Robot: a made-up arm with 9 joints. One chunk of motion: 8 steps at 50 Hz.
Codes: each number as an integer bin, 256 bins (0 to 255) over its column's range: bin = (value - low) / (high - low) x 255, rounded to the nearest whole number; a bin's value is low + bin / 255 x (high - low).
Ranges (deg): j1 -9..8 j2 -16..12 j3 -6..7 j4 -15..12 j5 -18..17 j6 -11..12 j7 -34..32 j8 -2..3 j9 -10..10
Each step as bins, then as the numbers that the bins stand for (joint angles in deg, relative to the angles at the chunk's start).
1 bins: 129 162 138 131 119 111 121 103 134
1 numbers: -0.40 1.79 1.04 -1.13 -1.67 -0.99 -2.68 0.02 0.51
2 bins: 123 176 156 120 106 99 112 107 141
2 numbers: -0.80 3.33 1.95 -2.29 -3.45 -2.07 -5.01 0.10 1.06
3 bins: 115 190 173 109 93 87 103 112 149
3 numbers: -1.33 4.86 2.82 -3.46 -5.24 -3.15 -7.34 0.20 1.69
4 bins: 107 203 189 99 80 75 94 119 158
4 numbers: -1.87 6.29 3.64 -4.52 -7.02 -4.24 -9.67 0.33 2.39
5 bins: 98 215 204 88 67 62 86 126 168
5 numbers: -2.47 7.61 4.40 -5.68 -8.80 -5.41 -11.74 0.47 3.18
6 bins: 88 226 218 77 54 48 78 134 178
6 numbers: -3.13 8.82 5.11 -6.85 -10.59 -6.67 -13.81 0.63 3.96
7 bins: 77 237 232 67 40 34 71 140 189
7 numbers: -3.87 10.02 5.83 -7.91 -12.51 -7.93 -15.62 0.75 4.82
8 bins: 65 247 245 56 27 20 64 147 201
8 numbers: -4.67 11.12 6.49 -9.07 -14.29 -9.20 -17.44 0.88 5.76
